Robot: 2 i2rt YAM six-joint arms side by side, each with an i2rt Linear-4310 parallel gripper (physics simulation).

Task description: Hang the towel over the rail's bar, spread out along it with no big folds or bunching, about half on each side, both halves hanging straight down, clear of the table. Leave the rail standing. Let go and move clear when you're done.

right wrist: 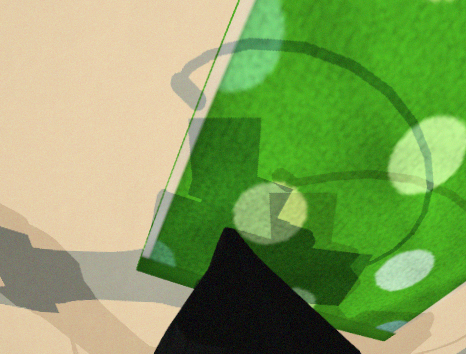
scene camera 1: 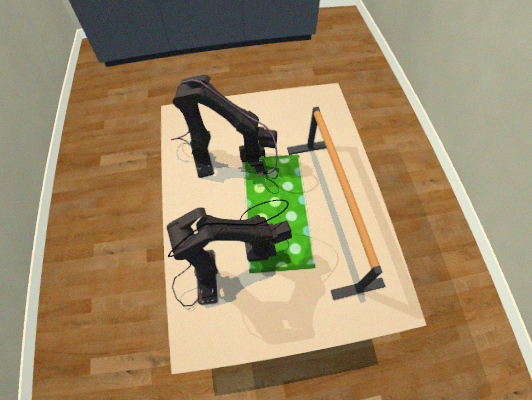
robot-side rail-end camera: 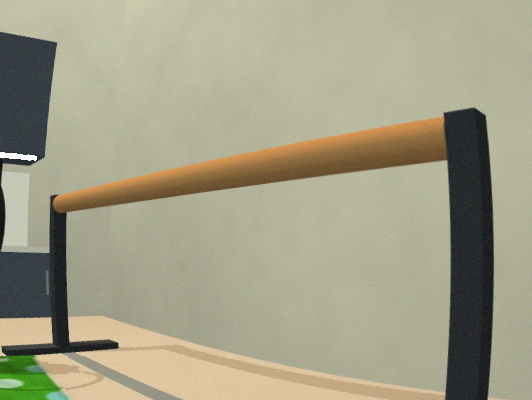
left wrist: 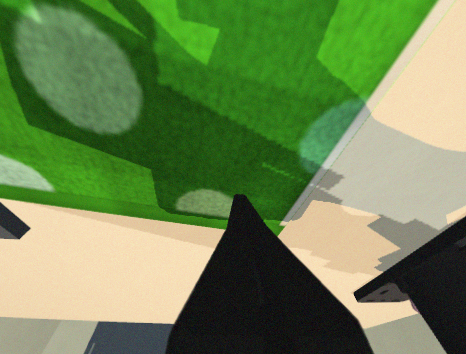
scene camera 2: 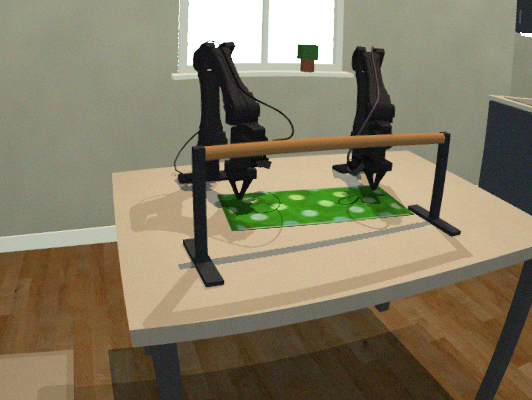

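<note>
The green dotted towel lies flat on the table between the arms and the rail. The rail's orange bar is bare and the rail stands upright. My left gripper is shut on the towel's edge on the arms' side, near one corner. My right gripper is shut on the same edge near the other end. The fingers hide the cloth at both pinch spots; in scene camera 1 the right fingertips are hidden under the arm.
The rail's dark posts stand on flat feet at both ends of the bar. The pale table carries both arms and the rail. A potted plant stands on the window sill.
</note>
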